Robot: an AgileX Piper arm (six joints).
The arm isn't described. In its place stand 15 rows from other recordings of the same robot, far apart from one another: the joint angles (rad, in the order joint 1, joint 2, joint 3, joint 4, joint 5, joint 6), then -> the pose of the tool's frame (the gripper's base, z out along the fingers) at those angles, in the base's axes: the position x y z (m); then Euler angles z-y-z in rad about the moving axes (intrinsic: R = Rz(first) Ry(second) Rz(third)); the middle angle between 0 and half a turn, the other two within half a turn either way.
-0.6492, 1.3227, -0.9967, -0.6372, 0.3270, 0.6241 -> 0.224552 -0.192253 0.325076 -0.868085 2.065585 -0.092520
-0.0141, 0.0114, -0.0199, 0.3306, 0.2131, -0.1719 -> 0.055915 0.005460 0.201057 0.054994 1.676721 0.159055
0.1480, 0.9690, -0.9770, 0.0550, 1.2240, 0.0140 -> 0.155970 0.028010 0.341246 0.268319 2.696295 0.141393
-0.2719, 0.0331, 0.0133, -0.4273, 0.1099, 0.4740 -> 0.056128 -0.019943 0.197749 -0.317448 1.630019 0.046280
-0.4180, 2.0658, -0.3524, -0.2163, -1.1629, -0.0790 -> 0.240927 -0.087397 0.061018 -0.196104 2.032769 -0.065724
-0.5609, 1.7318, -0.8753, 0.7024, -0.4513, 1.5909 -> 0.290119 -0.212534 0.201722 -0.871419 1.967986 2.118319
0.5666, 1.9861, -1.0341, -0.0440, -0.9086, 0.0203 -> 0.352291 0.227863 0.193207 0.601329 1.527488 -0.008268
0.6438, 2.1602, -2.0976, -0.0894, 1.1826, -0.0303 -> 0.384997 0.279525 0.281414 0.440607 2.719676 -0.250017
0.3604, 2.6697, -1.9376, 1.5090, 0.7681, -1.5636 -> 0.476182 0.246889 0.041352 1.261544 2.056274 0.453977
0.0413, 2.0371, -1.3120, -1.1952, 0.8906, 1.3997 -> 0.408885 -0.048976 0.171296 -1.095241 2.218866 -0.526786
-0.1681, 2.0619, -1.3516, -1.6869, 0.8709, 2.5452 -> 0.418283 -0.141110 0.197683 -1.091215 1.879613 0.413285
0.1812, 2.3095, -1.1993, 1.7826, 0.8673, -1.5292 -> 0.392215 0.140831 0.060526 1.185913 2.058657 0.998054
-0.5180, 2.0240, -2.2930, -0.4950, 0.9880, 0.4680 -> 0.378276 -0.257125 0.422833 -0.992578 2.090553 -0.070622
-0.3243, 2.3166, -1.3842, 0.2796, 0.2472, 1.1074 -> 0.424115 -0.136091 0.051025 -0.180839 2.649671 1.505562
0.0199, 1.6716, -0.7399, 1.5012, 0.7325, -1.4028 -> 0.290304 0.066497 0.173817 0.988042 2.197842 0.780625
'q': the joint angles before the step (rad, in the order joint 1, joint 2, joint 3, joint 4, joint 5, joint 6). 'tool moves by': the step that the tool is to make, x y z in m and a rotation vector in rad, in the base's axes. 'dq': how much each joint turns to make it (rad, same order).
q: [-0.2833, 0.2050, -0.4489, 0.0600, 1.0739, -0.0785]
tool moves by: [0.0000, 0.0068, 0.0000, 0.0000, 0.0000, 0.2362]
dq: [0.2355, 0.0001, 0.0000, 0.0006, 0.0000, -0.0008]
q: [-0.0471, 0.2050, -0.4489, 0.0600, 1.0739, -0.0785]
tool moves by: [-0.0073, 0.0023, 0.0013, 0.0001, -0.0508, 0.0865]
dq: [0.0844, -0.0505, -0.0001, 0.0021, -0.0001, -0.0021]
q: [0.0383, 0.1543, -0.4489, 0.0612, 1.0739, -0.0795]
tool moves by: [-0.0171, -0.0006, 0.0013, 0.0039, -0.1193, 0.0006]
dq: [-0.0007, -0.1226, 0.0002, 0.0006, 0.0032, -0.0014]
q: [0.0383, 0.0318, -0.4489, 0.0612, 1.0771, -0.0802]
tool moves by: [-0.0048, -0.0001, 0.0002, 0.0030, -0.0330, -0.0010]
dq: [-0.0010, -0.0336, -0.0008, 0.0010, 0.0012, 0.0011]
